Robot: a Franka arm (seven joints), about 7 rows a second.
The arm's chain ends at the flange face. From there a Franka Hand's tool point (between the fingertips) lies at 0.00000 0.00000 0.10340 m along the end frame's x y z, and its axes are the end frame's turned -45 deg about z.
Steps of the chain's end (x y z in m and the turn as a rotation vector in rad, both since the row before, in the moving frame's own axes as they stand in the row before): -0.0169, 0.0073, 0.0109, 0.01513, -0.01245, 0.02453; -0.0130, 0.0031, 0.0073, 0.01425, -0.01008, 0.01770; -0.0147, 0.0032, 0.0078, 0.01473, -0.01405, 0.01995; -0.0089, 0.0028, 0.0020, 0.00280, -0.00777, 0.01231; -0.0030, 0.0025, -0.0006, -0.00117, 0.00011, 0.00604; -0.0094, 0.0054, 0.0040, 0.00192, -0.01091, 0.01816; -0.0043, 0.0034, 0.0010, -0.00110, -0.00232, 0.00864; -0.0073, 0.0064, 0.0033, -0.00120, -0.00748, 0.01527; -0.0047, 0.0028, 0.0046, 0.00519, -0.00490, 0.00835; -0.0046, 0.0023, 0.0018, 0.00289, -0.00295, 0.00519
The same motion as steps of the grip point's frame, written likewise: -0.0169, -0.0088, 0.0109, 0.01950, 0.00190, 0.02453; -0.0111, -0.0088, 0.0073, 0.01720, 0.00295, 0.01770; -0.0126, -0.0102, 0.0078, 0.02035, 0.00048, 0.01995; -0.0086, -0.0051, 0.0020, 0.00747, -0.00351, 0.01231; -0.0040, -0.0003, -0.0006, -0.00091, -0.00075, 0.00604; -0.0111, -0.0038, 0.0040, 0.00907, -0.00636, 0.01816; -0.0057, -0.0007, 0.0010, 0.00086, -0.00242, 0.00864; -0.0103, -0.0011, 0.0033, 0.00444, -0.00614, 0.01527; -0.0053, -0.0021, 0.0046, 0.00713, 0.00021, 0.00835; -0.0049, -0.0021, 0.0018, 0.00413, -0.00004, 0.00519
